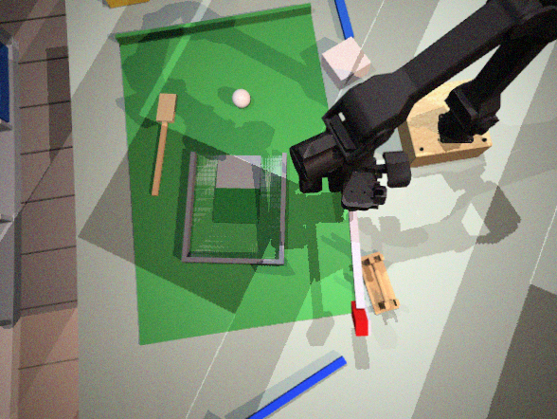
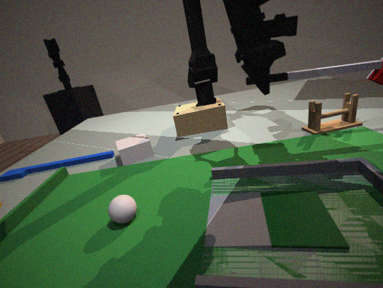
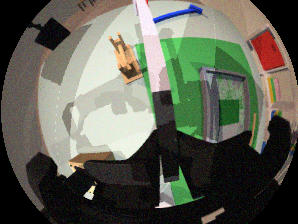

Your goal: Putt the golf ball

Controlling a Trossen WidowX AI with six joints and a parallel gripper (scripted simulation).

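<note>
Now: the red putter 11 cm to the left of my gripper tip, 2 cm above it and 1 cm behind it. From my gripper tip the other things lie so: small wooden rack: 16 cm to the left, 9 cm below, 7 cm behind; wooden paddle: 42 cm ahead, 18 cm to the right, 11 cm below; white golf ball: 26 cm to the right, 24 cm ahead, 10 cm below.
</note>
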